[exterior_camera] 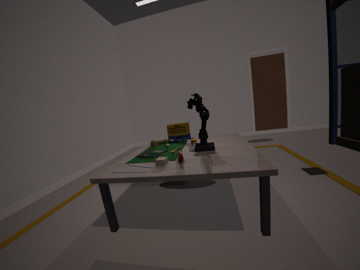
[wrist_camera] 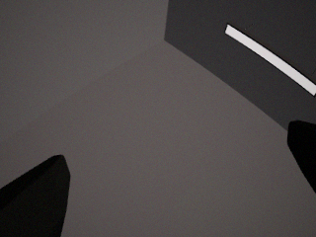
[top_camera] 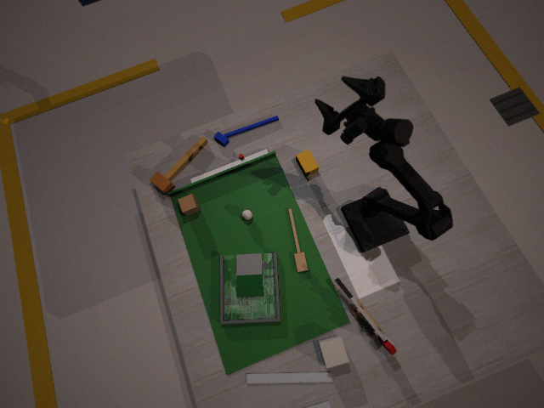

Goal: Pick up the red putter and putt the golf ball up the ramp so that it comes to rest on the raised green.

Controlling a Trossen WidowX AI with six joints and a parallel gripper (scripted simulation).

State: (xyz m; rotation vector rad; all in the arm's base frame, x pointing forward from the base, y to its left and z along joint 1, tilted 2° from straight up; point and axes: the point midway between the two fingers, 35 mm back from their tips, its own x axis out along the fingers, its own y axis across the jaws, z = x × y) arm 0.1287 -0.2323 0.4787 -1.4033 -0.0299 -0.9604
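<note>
The red putter is 5 cm ahead of my gripper tip, 58 cm to the left of it and 49 cm below it. Round my gripper tip: blue putter 20 cm ahead, 29 cm to the right, 53 cm below; then yellow block 1 cm ahead, 4 cm to the right, 52 cm below; then white golf ball 32 cm ahead, 8 cm to the left, 52 cm below.
</note>
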